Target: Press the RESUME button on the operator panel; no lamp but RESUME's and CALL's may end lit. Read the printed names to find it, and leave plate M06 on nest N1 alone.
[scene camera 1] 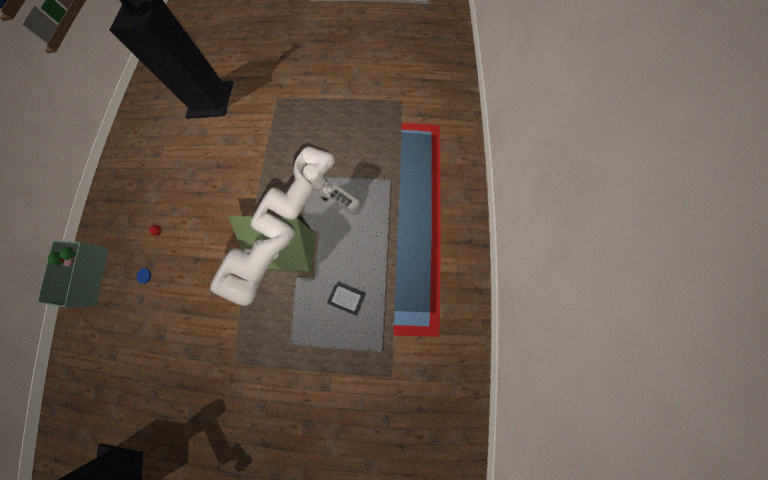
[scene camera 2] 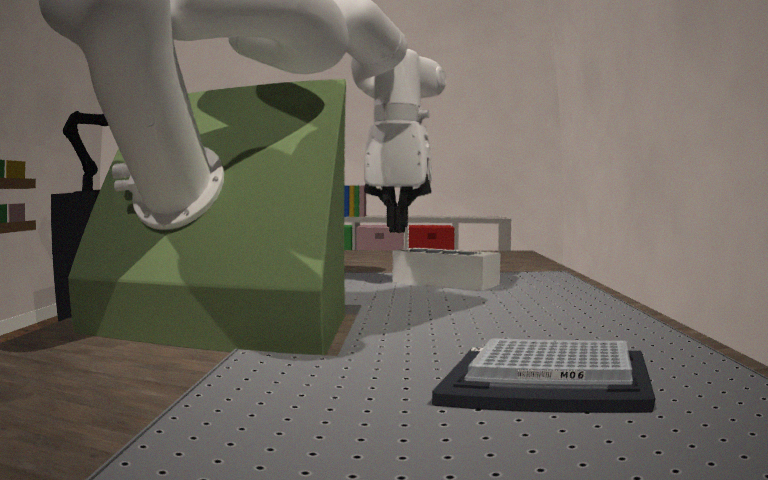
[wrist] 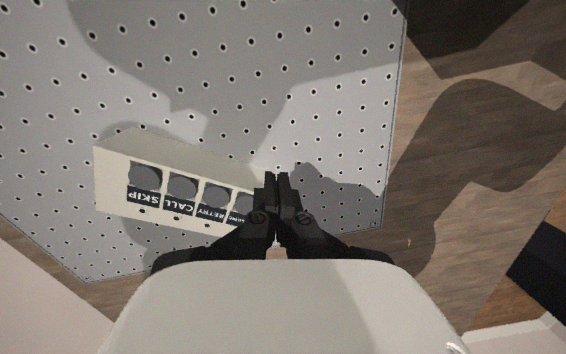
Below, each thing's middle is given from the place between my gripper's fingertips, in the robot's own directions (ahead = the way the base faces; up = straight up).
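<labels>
The cream operator panel (scene camera 2: 480, 271) is 80 mm ahead of my hand, 20 mm to the left of it and 60 mm below it. Counting from my hand again, plate M06 (scene camera 2: 517, 363) is 510 mm to the right, 120 mm ahead and 70 mm below. As for the dark nest (scene camera 2: 445, 394), that's 120 mm ahead of my hand, 510 mm to the right of it and 80 mm below it.
</labels>
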